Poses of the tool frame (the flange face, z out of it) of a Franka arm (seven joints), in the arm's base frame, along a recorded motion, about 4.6 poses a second.
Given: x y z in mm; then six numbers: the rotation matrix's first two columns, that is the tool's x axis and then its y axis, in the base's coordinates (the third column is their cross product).
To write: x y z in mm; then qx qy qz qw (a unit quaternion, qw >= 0). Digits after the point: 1 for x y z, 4 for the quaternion.
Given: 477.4, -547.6, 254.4, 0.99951, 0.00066, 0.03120, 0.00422, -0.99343, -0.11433
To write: 477.4, -547.6, 254.4, -0.9982, -0.0012, -0.0156, 0.0573
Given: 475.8, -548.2, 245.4, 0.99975, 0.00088, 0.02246, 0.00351, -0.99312, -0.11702
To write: 475.8, -548.2, 245.4, -0.9982, -0.0011, -0.0112, 0.0586
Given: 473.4, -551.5, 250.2, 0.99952, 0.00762, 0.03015, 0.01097, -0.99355, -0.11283
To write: 473.4, -551.5, 250.2, -0.9983, -0.0047, -0.0148, 0.0566
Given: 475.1, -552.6, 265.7, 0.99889, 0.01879, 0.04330, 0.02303, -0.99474, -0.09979
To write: 475.1, -552.6, 265.7, -0.9985, -0.0105, -0.0212, 0.0502
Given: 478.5, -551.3, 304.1, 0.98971, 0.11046, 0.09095, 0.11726, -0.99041, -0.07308
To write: 478.5, -551.3, 304.1, -0.9967, -0.0571, -0.0434, 0.0391
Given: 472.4, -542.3, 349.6, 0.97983, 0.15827, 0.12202, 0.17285, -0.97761, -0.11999
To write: 472.4, -542.3, 349.6, -0.9928, -0.0834, -0.0560, 0.0651
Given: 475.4, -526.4, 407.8, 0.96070, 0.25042, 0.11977, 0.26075, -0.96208, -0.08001
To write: 475.4, -526.4, 407.8, -0.9890, -0.1292, -0.0543, 0.0476
